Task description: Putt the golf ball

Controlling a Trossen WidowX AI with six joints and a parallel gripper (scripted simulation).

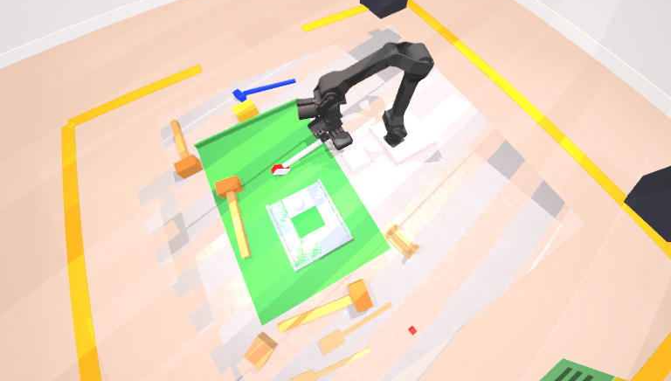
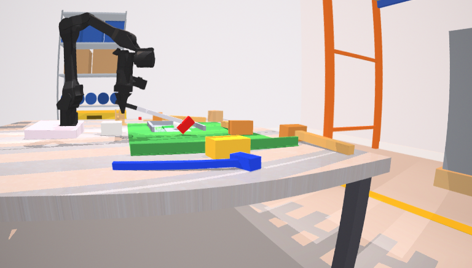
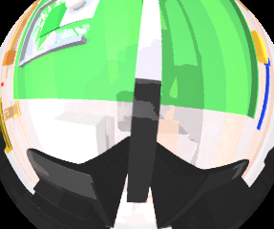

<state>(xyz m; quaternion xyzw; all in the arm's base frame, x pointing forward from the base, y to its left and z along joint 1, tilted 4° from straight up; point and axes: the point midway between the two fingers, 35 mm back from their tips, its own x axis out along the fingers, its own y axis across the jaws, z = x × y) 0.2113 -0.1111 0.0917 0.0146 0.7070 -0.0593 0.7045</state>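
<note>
Now: gripper tip 12 cm short of the red putter, 1 cm to the left of it and 1 cm above it. Round my gripper tip: green mat 26 cm ahead, 5 cm to the left, 8 cm below; then white block 4 cm behind, 10 cm to the left, 6 cm below; then white golf ball 24 cm ahead, 12 cm to the left, 6 cm below.
</note>
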